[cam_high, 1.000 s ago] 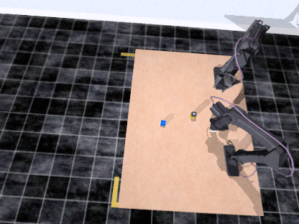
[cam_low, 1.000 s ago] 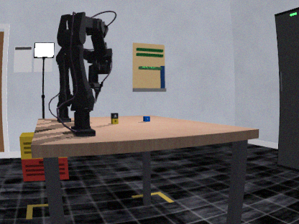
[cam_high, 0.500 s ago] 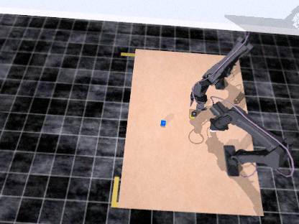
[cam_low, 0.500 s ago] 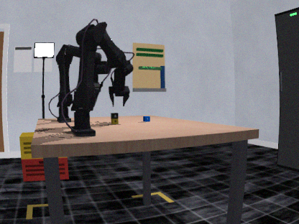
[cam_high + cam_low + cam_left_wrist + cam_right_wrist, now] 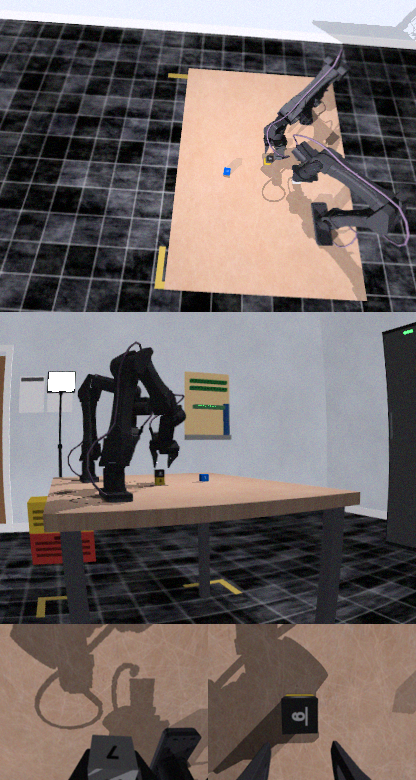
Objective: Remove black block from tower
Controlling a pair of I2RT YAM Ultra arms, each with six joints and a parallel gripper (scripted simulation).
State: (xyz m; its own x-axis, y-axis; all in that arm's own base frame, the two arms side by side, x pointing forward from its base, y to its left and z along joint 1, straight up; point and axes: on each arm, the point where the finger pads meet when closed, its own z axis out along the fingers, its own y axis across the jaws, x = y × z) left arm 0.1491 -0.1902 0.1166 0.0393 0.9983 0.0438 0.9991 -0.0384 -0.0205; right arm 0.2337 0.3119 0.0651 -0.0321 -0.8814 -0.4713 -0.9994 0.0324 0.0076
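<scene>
My right gripper is now 30 mm to the right of the black block showing 6 and 30 mm above it. The rest, counted from my right hand: grey block showing 7: 90 mm behind, 150 mm to the left, 50 mm above.
The grey block showing 7 is right at my left hand. Round my left hand: black block showing 6: 90 mm ahead, 120 mm to the right, 80 mm below.
</scene>
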